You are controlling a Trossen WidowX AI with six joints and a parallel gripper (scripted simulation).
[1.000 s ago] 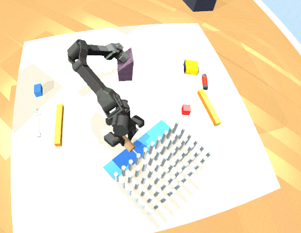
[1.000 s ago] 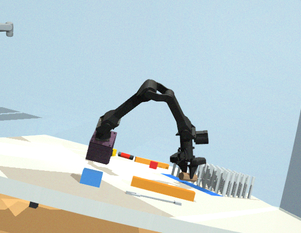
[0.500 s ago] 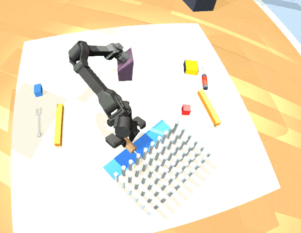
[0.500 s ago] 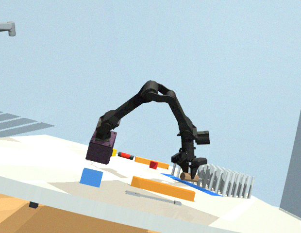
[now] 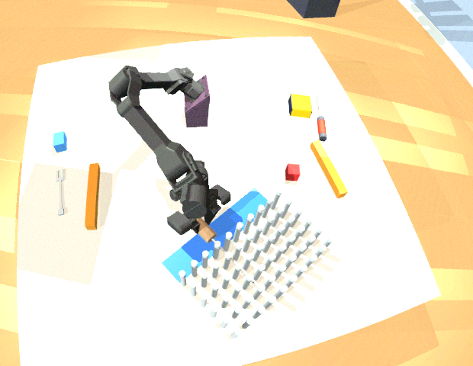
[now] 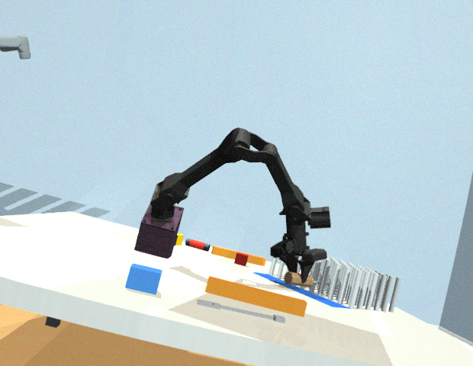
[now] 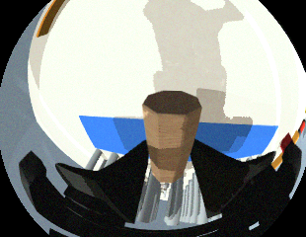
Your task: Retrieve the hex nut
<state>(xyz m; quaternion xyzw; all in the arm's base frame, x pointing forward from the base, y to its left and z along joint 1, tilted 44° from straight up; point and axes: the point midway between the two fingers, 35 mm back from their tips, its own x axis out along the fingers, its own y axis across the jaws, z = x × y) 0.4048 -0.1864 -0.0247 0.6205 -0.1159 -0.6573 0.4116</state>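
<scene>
Right now the blue taped strip is 50 mm to the left of my gripper tip, 30 mm below it and 20 mm ahead of it. Also, from my gripper tip: blue cube (460 mm behind, 380 mm to the right, 10 mm below); then hook tool (100 mm ahead, 40 mm to the left); then red cube (340 mm to the left, 100 mm behind, 10 mm below).
</scene>
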